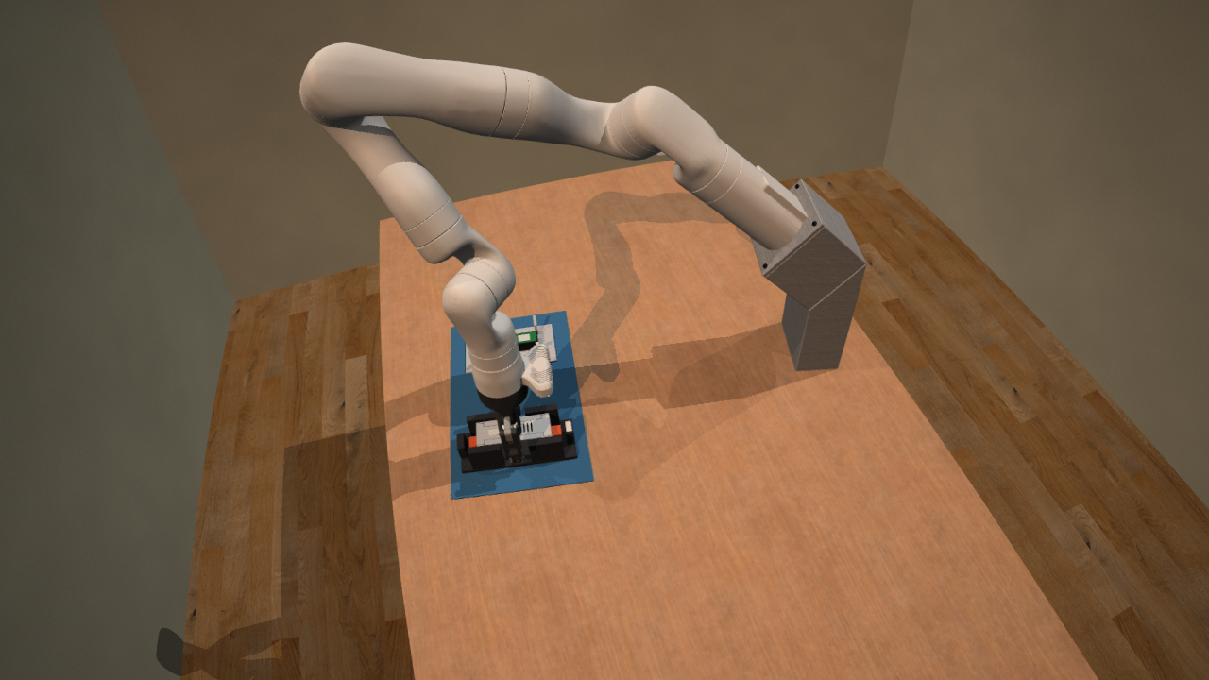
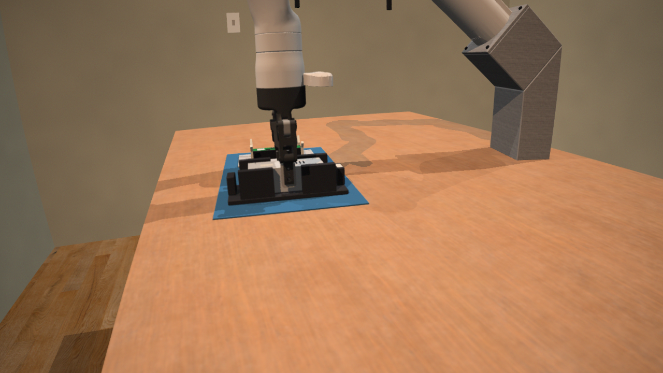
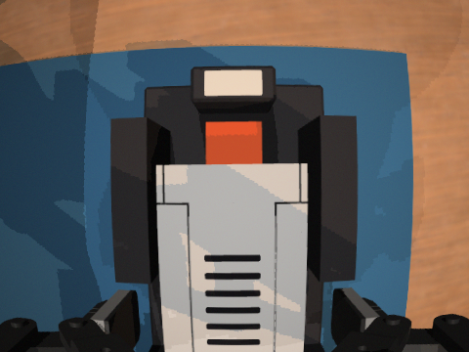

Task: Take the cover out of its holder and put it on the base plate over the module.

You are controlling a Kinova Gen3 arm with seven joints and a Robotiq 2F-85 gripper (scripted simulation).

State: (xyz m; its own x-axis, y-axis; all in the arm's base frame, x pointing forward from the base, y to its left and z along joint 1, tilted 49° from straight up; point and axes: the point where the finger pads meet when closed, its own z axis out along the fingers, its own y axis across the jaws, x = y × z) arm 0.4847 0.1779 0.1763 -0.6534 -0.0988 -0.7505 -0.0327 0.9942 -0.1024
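My hand is right at the light grey cover.
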